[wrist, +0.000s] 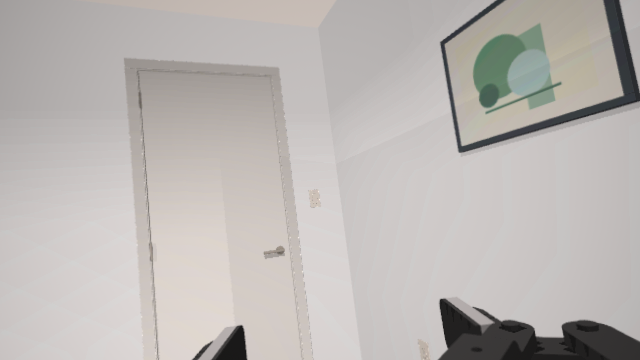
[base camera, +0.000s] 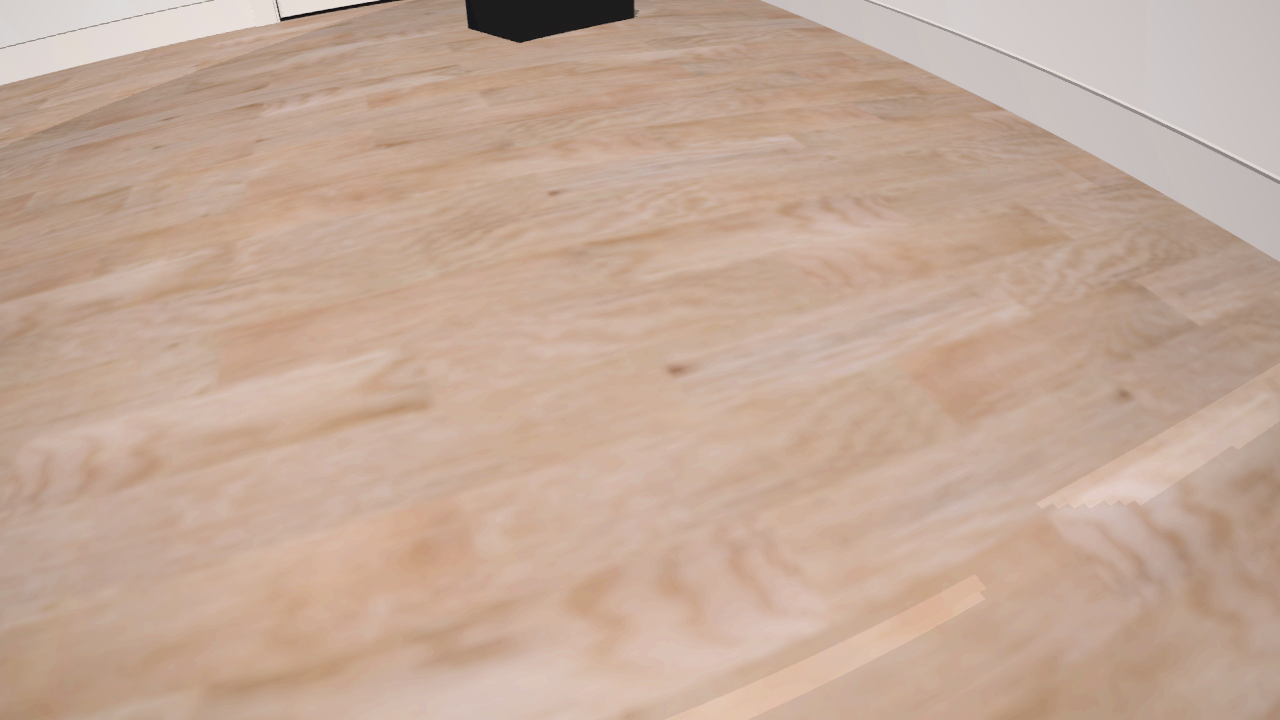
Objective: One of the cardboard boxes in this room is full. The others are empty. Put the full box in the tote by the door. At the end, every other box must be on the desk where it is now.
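Note:
My gripper is open at the bottom of the wrist view, with its two fingers wide apart and no thing between them. Past it stands the closed door with a lever handle at its right. In the base camera view, the lower part of a black, box-shaped thing stands on the floor at the top edge. It may be the tote, but its upper part is cut off. The cardboard boxes and the desk do not show in either view.
The wooden floor stretches out in front of the base. A white wall runs along the right. A framed green picture hangs on the right wall in the wrist view. A small switch plate is beside the door.

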